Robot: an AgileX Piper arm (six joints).
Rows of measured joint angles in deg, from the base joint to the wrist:
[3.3 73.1 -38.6 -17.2 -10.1 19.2]
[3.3 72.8 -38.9 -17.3 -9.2 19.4]
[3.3 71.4 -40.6 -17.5 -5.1 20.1]
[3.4 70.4 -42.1 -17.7 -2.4 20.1]
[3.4 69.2 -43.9 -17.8 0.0 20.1]
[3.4 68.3 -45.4 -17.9 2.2 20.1]
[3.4 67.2 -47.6 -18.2 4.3 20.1]
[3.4 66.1 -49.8 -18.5 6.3 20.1]
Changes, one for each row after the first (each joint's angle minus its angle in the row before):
[0.0 -0.3 -0.3 -0.1 0.9 0.2]
[0.0 -1.4 -1.7 -0.2 4.1 0.7]
[0.1 -1.0 -1.5 -0.2 2.7 0.0]
[0.0 -1.2 -1.8 -0.1 2.4 0.0]
[0.0 -0.9 -1.5 -0.1 2.2 0.0]
[0.0 -1.1 -2.2 -0.3 2.1 0.0]
[0.0 -1.1 -2.2 -0.3 2.0 0.0]

